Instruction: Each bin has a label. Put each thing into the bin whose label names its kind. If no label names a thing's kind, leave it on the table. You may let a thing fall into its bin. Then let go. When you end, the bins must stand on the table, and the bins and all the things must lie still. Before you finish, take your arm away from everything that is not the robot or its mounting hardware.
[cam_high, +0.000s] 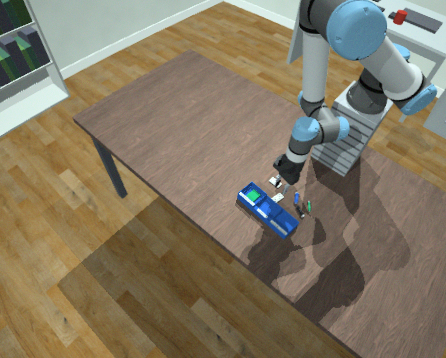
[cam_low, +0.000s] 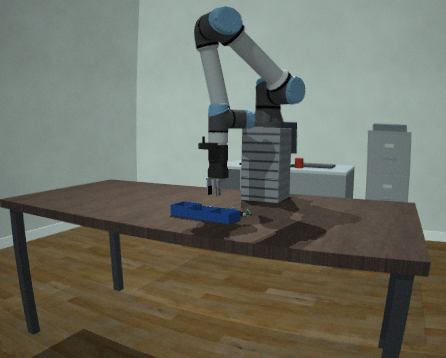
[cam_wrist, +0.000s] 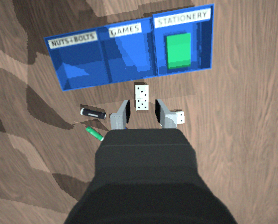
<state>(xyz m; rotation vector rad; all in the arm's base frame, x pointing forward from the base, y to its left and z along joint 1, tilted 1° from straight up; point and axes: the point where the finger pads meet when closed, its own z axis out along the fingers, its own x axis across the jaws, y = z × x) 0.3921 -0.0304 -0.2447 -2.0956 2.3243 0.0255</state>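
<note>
Right now the blue three-part bin is 8 cm ahead of my hand, 1 cm to the left of it and 7 cm below it. Round my hand: blue cylinder (6 cm behind, 5 cm to the left, 8 cm below); black cylinder (2 cm behind, 10 cm to the left, 8 cm below); green block (7 cm ahead, 7 cm to the right, 7 cm below).
</note>
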